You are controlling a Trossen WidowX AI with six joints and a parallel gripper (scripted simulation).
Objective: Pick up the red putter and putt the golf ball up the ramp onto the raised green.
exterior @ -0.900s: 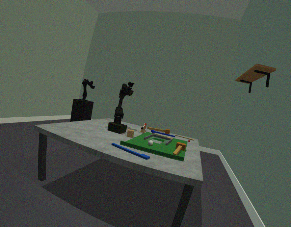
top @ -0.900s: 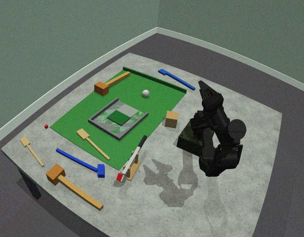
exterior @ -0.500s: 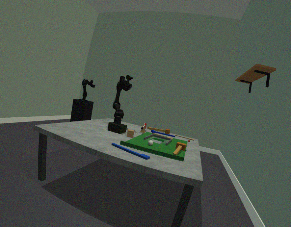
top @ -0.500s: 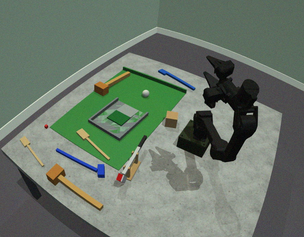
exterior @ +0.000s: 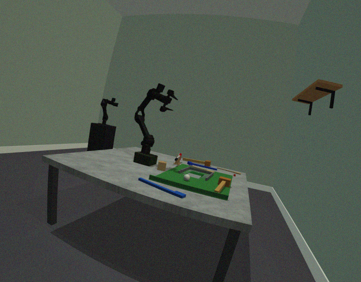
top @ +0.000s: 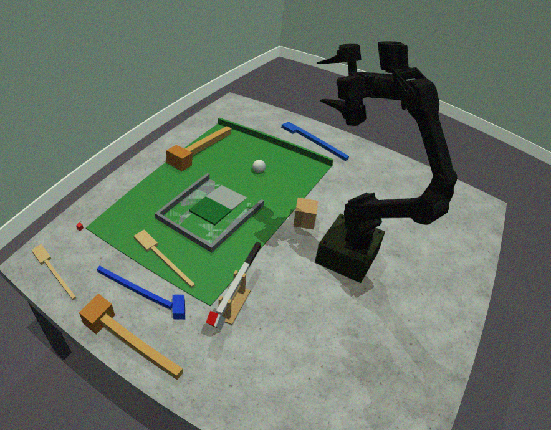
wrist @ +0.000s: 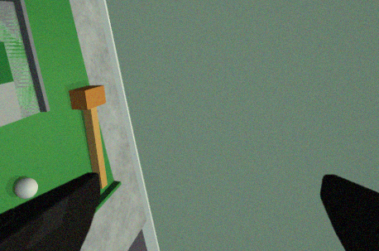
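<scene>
My gripper tip is now 10 mm short of the tan cube, 90 mm to the left of it and 470 mm above it. From my gripper tip the other things lie so: red putter (40 mm ahead, 270 mm to the left, 440 mm below); wooden stand (40 mm ahead, 290 mm to the left, 470 mm below); grey frame (270 mm ahead, 40 mm to the left, 490 mm below).
</scene>
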